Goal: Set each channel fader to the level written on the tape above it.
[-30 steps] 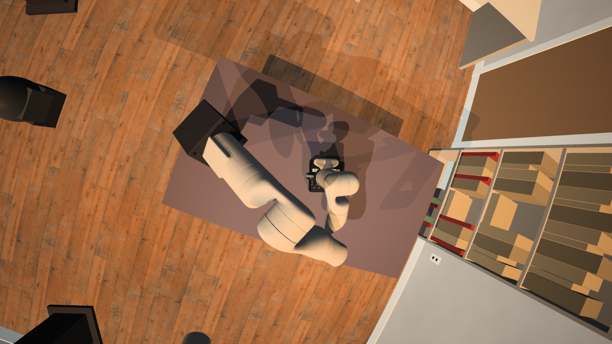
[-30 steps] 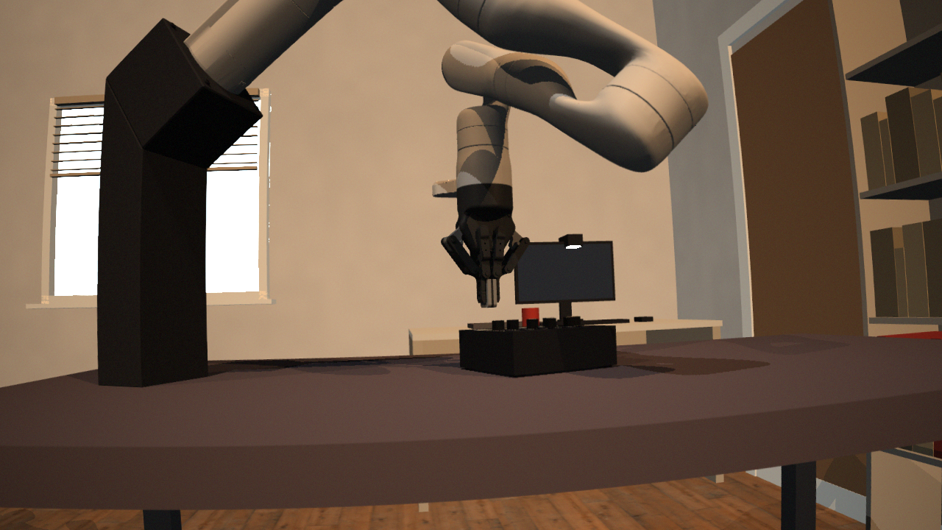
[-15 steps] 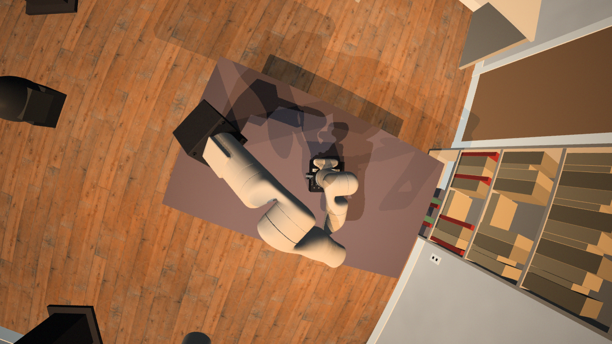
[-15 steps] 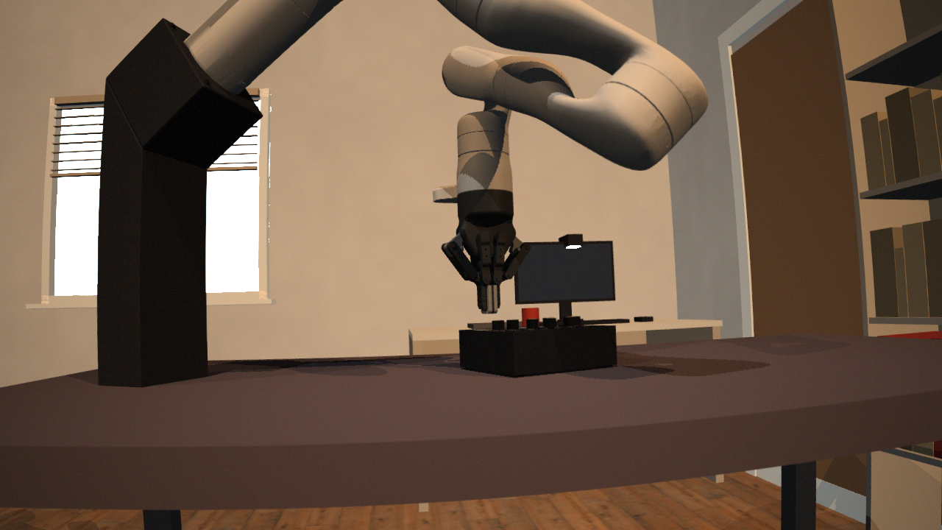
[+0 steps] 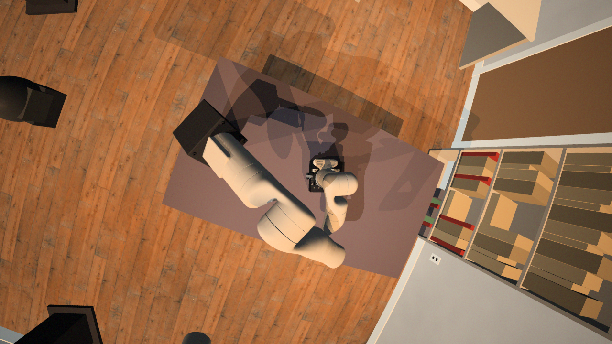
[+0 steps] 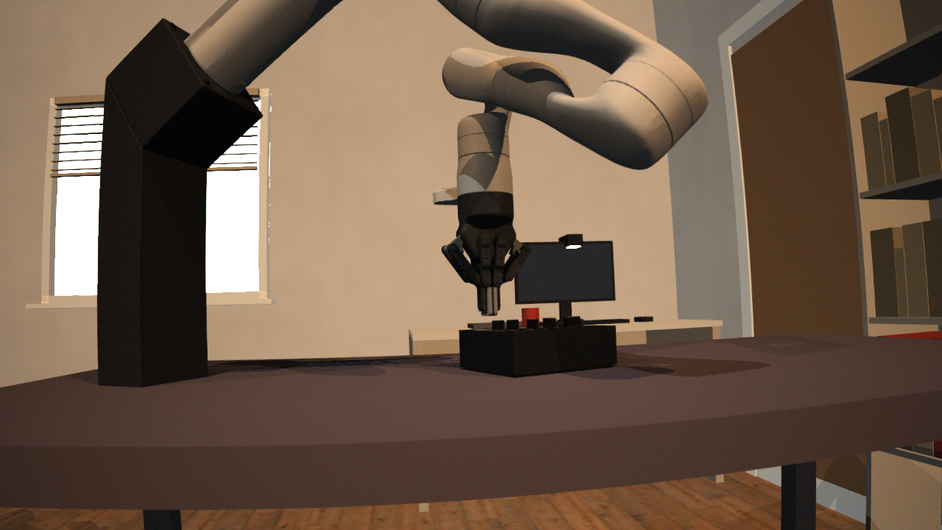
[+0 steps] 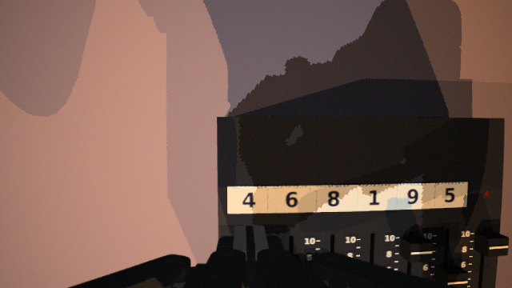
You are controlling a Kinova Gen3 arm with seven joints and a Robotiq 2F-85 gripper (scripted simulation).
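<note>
Right now my hand is 30 mm above the channel fader cap and 20 mm to the left of it. Also, from my hand: channel 4 cap 60 mm ahead, 50 mm to the right, 30 mm below; then channel 2 cap 30 mm below, 20 mm to the right, 20 mm ahead; then channel 3 cap 40 mm to the right, 40 mm ahead, 30 mm below.
</note>
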